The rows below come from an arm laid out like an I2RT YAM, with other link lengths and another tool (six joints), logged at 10 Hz.
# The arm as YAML. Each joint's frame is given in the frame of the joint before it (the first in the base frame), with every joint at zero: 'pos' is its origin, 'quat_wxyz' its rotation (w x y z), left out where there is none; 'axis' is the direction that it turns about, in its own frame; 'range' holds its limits. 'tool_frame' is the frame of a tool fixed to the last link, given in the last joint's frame.
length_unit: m
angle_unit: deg
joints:
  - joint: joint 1
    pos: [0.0, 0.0, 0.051]
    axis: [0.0, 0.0, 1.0]
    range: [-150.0, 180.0]
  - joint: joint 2
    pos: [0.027, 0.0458, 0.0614]
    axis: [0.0, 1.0, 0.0]
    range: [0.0, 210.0]
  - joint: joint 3
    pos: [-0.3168, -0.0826, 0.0]
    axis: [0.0, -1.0, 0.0]
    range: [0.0, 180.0]
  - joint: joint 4
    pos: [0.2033, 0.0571, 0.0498]
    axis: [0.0, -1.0, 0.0]
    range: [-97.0, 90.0]
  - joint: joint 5
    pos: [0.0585, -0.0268, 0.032]
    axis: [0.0, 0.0, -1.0]
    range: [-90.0, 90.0]
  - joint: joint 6
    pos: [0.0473, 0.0, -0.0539]
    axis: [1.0, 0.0, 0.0]
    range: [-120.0, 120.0]
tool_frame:
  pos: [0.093, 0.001, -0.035]
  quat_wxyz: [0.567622, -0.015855, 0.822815, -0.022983]
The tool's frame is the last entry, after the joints.
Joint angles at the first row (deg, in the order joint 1, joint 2, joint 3, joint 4, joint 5, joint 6):
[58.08 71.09 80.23 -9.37 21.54 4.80]
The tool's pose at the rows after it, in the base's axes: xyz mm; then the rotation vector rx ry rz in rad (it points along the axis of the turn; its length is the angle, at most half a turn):
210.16, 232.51, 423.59, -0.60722, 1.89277, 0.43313
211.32, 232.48, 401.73, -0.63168, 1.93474, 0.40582
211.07, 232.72, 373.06, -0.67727, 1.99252, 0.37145
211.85, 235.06, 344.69, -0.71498, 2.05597, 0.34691
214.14, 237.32, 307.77, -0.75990, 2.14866, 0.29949
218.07, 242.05, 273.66, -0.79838, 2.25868, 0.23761
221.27, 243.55, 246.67, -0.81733, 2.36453, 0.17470
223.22, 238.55, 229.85, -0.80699, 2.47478, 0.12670
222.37, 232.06, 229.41, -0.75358, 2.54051, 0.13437
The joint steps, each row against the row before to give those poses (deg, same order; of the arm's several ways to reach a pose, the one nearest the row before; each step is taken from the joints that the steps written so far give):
[-0.26 -0.02 -2.21 0.66 -0.09 0.17]
[-0.37 0.00 -3.48 0.46 -0.39 0.18]
[-0.37 0.28 -4.04 0.00 -0.98 0.13]
[-0.42 1.12 -3.50 0.22 -1.05 0.76]
[-0.61 2.42 -3.60 -0.29 -0.94 0.88]
[-0.37 4.20 -1.12 -2.03 -0.31 1.31]
[-0.46 4.00 0.18 -3.01 0.04 1.59]
[-1.22 2.86 1.55 -5.03 -0.48 2.32]
[-1.05 0.24 1.51 -3.89 -0.41 3.06]

